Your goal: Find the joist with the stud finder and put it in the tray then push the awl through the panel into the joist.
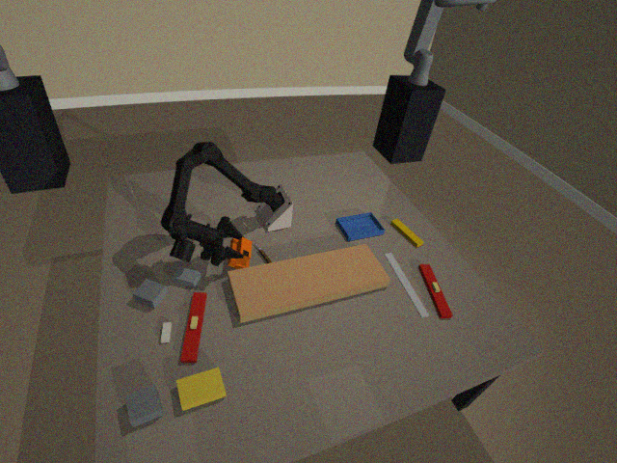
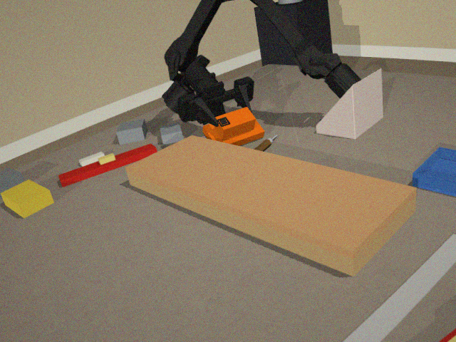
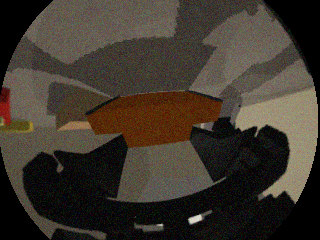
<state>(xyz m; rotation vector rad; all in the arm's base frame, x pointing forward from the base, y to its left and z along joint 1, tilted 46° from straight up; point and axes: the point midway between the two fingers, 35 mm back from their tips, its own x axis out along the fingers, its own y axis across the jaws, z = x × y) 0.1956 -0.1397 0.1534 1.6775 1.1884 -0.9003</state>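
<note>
Right now my gripper tip is 10 mm short of the orange stud finder and 10 mm above it. The rest, counted from my gripper tip: small white piece (280 mm to the right, 230 mm ahead, 60 mm below); awl (70 mm to the left, 50 mm below, 20 mm behind); yellow block (420 mm ahead, 210 mm to the right, 50 mm below).
</note>
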